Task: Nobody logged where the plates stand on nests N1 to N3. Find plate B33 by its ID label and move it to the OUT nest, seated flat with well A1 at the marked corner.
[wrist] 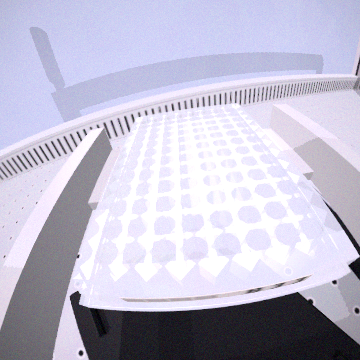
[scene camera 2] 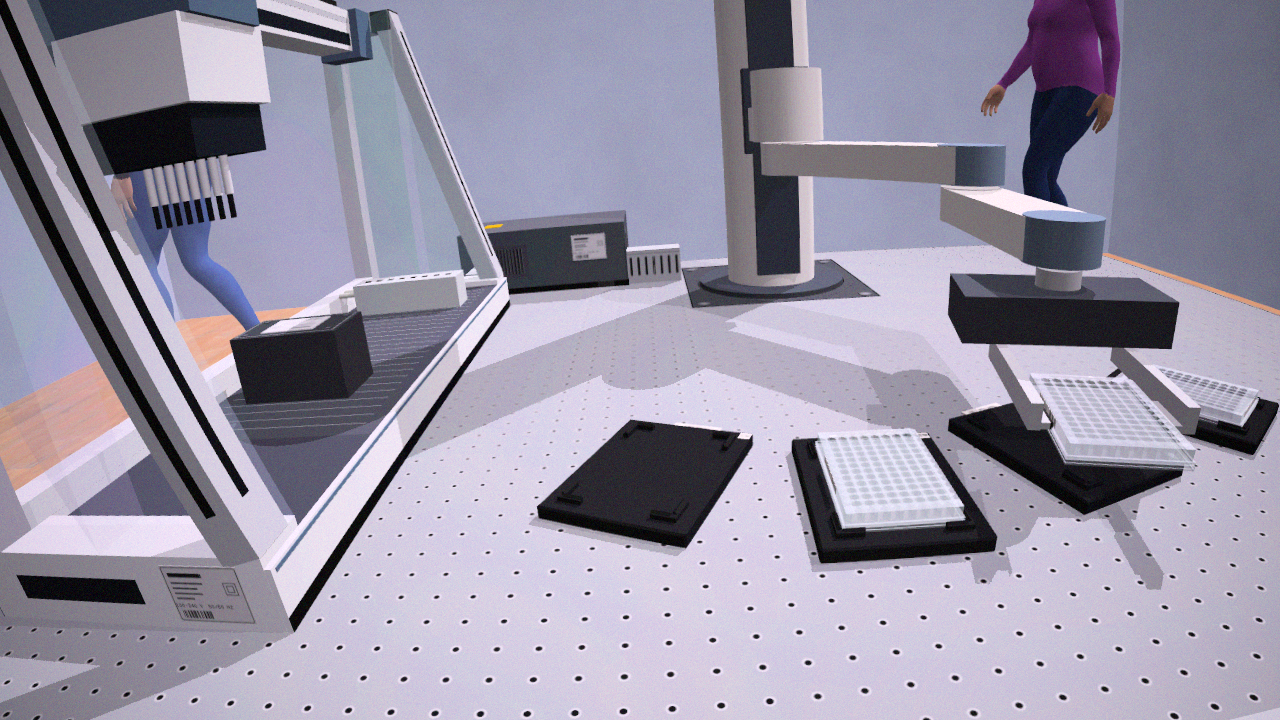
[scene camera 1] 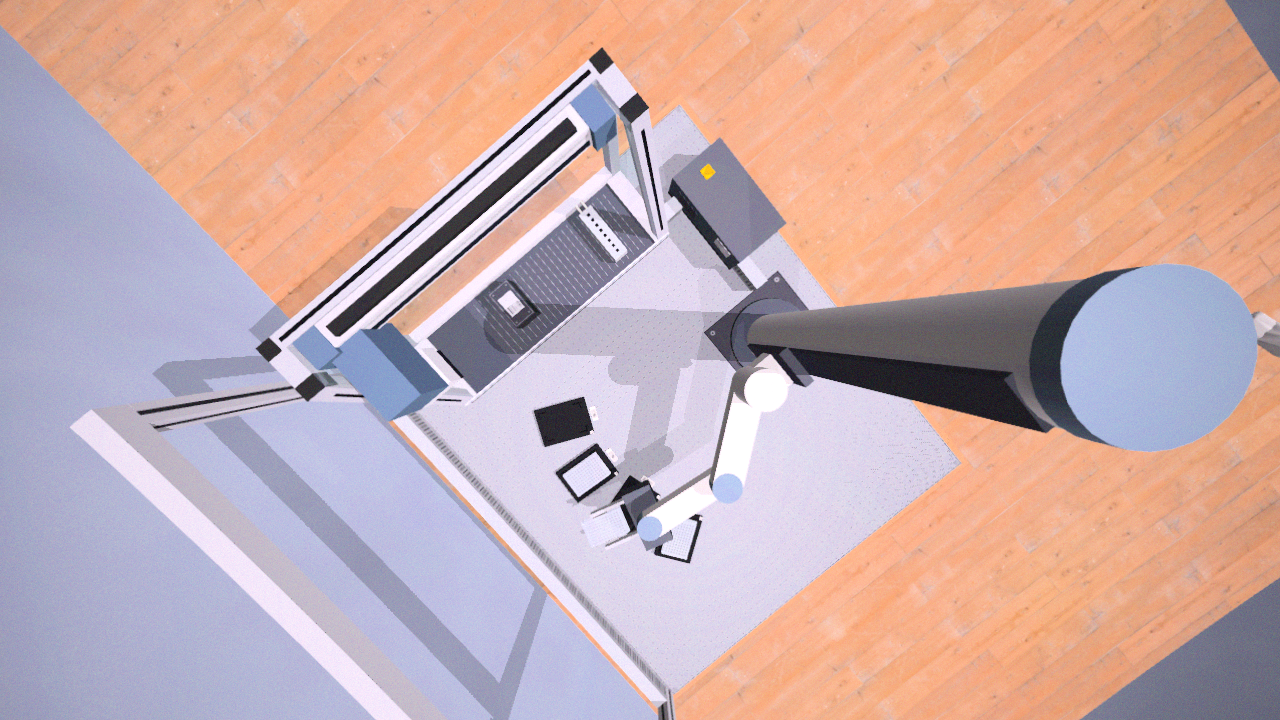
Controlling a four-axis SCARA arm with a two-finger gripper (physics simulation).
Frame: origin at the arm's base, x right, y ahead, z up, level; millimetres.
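Seen in the pictures: gripper, fingertip midpoint: (wrist: 190, 127) (scene camera 2: 1114, 419) (scene camera 1: 598, 531); arm's base at its link origin: (scene camera 2: 771, 287).
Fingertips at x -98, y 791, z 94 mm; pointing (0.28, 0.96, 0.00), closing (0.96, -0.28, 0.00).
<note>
Pixels of each thing's top centre, then the offset from my fingertips to it. "pt": a spot on its surface instead.
- clear 96-well plate at its top centre: (wrist: 194, 148) (scene camera 2: 1104, 406) (scene camera 1: 605, 528) dx -7, dy -22, dz -1 mm
- black nest at its top centre: (scene camera 2: 1062, 434) (scene camera 1: 631, 507) dx -34, dy -103, dz -63 mm
- second plate at its top centre: (scene camera 2: 884, 466) (scene camera 1: 586, 475) dx +143, dy -67, dz -55 mm
- third plate at its top centre: (scene camera 2: 1184, 385) (scene camera 1: 679, 538) dx -209, dy -157, dz -55 mm
- leftmost nest at its top centre: (scene camera 2: 652, 461) (scene camera 1: 563, 422) dx +316, dy -120, dz -63 mm
- black block at a spot on its surface: (scene camera 2: 299, 358) pt dx +657, dy -226, dz +13 mm
- dark instrument box at a spot on its surface: (scene camera 2: 559, 250) pt dx +465, dy -826, dz -8 mm
- slotted rail at a spot on its surface: (wrist: 150, 107) pt dx +8, dy +213, dz -45 mm
My gripper (scene camera 1: 611, 524) (scene camera 2: 1109, 419) (wrist: 190, 127) is shut on a clear 96-well plate (scene camera 1: 605, 528) (scene camera 2: 1105, 425) (wrist: 195, 200), held by its sides in the air over a black nest (scene camera 1: 633, 488) (scene camera 2: 1011, 438) (wrist: 200, 335). A gap shows between plate and nest. The held plate's ID label is seen too steeply to read. A second plate (scene camera 1: 587, 471) (scene camera 2: 886, 479) sits on the neighbouring nest. A third plate (scene camera 1: 680, 539) (scene camera 2: 1203, 394) sits on the nest at the far right of scene camera 2. The leftmost nest (scene camera 1: 563, 420) (scene camera 2: 644, 483) is bare. No plate ID can be read.
A gantry machine (scene camera 1: 456, 210) (scene camera 2: 358, 483) with a dark deck and a black block (scene camera 1: 512, 304) (scene camera 2: 299, 358) stands left of the nests. A dark instrument box (scene camera 1: 729, 201) (scene camera 2: 559, 250) stands near the arm's column (scene camera 1: 913, 344) (scene camera 2: 769, 214). A slotted rail (wrist: 150, 107) runs along the bench edge.
</note>
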